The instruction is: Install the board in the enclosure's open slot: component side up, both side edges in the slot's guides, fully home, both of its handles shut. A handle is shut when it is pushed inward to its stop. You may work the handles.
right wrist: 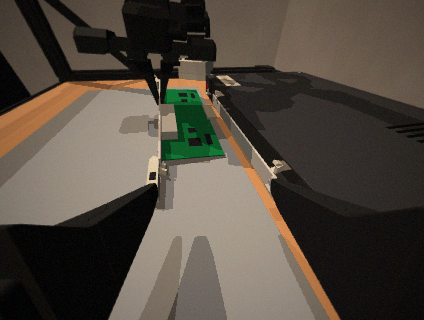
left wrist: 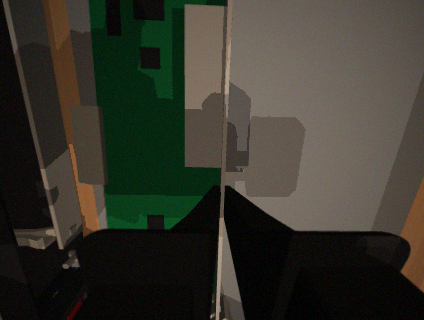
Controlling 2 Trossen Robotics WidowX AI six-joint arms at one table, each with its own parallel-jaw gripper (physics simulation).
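Frame: origin at the left arm's base, x ahead, y left, z up, level; metres.
Seen in the pictures: left gripper, fingertip midpoint: (right wrist: 160, 104) (left wrist: 220, 191); right gripper, fingertip midpoint: (right wrist: 214, 186).
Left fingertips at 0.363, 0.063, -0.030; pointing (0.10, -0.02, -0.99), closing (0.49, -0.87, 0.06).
A point is followed by its place in that frame, as x, y, z.
The green board (right wrist: 190, 133) {0.422, 0.145, -0.044} lies flat, component side up, with black chips and a grey block (right wrist: 169, 125) {0.434, 0.119, -0.029} on it. Its thin pale front plate (left wrist: 223, 127) {0.400, 0.086, -0.022} runs along its left edge. My left gripper (left wrist: 220, 191) {0.363, 0.063, -0.030} is shut on this plate, and it also shows in the right wrist view (right wrist: 158, 95) {0.367, 0.066, -0.012}. A pale handle (right wrist: 153, 173) {0.521, 0.147, -0.034} sits at the plate's near end. The black enclosure (right wrist: 306, 127) {0.426, 0.293, -0.007} stands to the right, with a pale front rail (right wrist: 242, 143) {0.429, 0.224, -0.041} close to the board's right edge. My right gripper (right wrist: 214, 186) {0.542, 0.214, -0.009} is open and empty, low over the grey mat, nearer than the board.
An orange table strip (right wrist: 255, 181) runs between the grey mat and the enclosure. A pale latch (right wrist: 280, 165) {0.488, 0.265, -0.021} juts from the enclosure's rail. A grey box (right wrist: 192, 70) {0.050, 0.004, -0.028} stands behind the board. The left arm's dark body hangs over the board's far end.
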